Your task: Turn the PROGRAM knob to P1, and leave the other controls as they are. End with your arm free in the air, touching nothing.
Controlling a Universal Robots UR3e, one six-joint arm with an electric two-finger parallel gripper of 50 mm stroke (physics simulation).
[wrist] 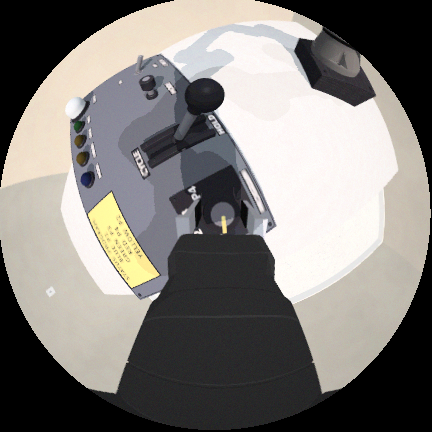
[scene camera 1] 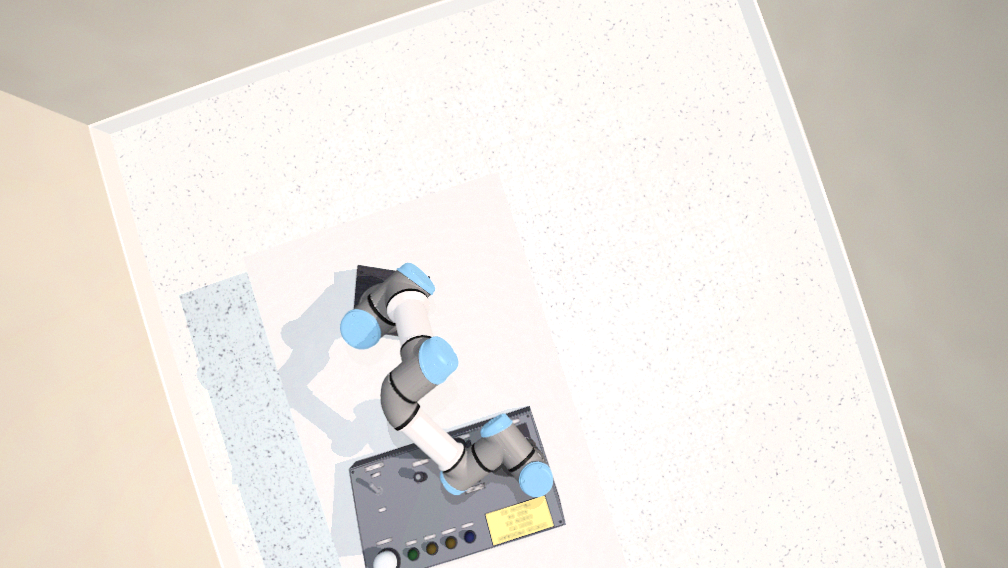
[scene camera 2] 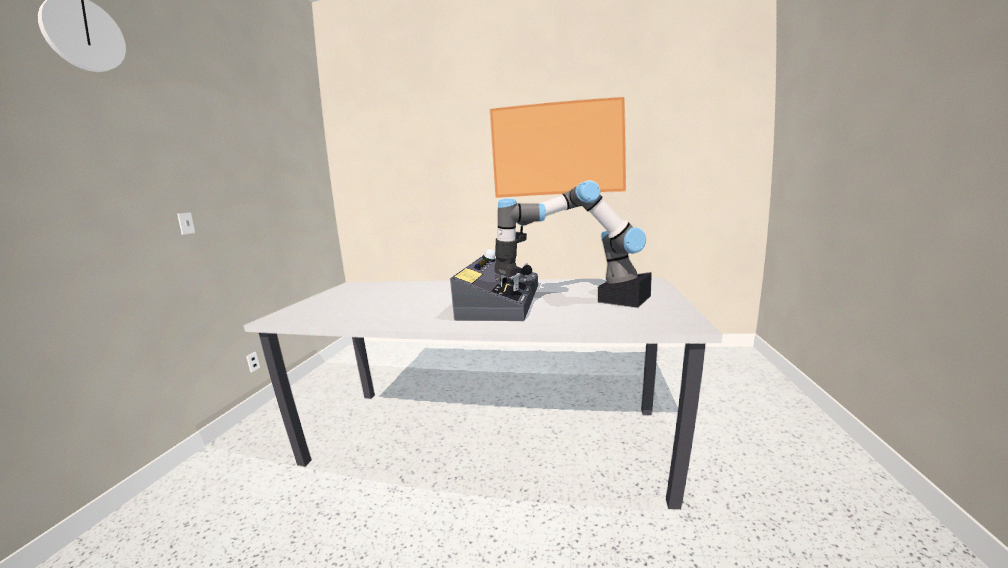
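Seen in the pictures: gripper, fingertip midpoint: (wrist: 220, 207) (scene camera 2: 509, 288); arm's base at its link origin: (scene camera 2: 622, 279).
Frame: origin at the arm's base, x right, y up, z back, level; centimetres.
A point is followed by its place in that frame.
The PROGRAM knob (wrist: 222, 211) {x -22.8, y 3.6, z -40.9 cm}, a dark round knob with a pale top and a yellow pointer line, sits on a black plate near the edge of the grey control box (scene camera 1: 423, 518) {x 2.3, y 4.1, z -52.9 cm} (scene camera 2: 486, 310) {x -30.6, y -4.1, z -48.2 cm} (wrist: 117, 162) {x -9.4, y 4.2, z -52.4 cm}. In the wrist view the pointer line runs down toward the gripper body. The P4 label (wrist: 193, 192) {x -19.3, y 1.4, z -44.0 cm} shows at the knob's upper left; the P1 label cannot be read, and the gripper hides part of the dial. My gripper (scene camera 2: 506, 286) {x -22.6, y 2.1, z -41.3 cm} (wrist: 220, 207) {x -22.6, y 2.1, z -41.3 cm} is open, low over the box, with one finger on each side of the knob and nothing gripped. The arm hides the knob in scene camera 1.
A ball-topped lever (scene camera 2: 526, 269) {x -12.5, y 7.0, z -36.8 cm} (wrist: 204, 95) {x -12.0, y 7.9, z -37.0 cm} stands close beside the gripper, between CYCLE and HOLD. Beyond it are the MODE knob (scene camera 1: 420, 476) {x 0.3, y 4.8, z -42.4 cm} (wrist: 148, 84) {x -0.3, y 4.2, z -42.6 cm} and a toggle switch (wrist: 140, 64) {x 12.4, y 2.2, z -43.2 cm}. A white dome (scene camera 1: 385, 559) {x 11.6, y 10.5, z -57.7 cm} (wrist: 76, 107) {x 10.5, y 8.8, z -58.1 cm}, coloured lamps and a yellow card (scene camera 1: 521, 520) {x -21.3, y 6.6, z -57.8 cm} (wrist: 122, 240) {x -20.7, y 6.1, z -56.5 cm} are also on the box.
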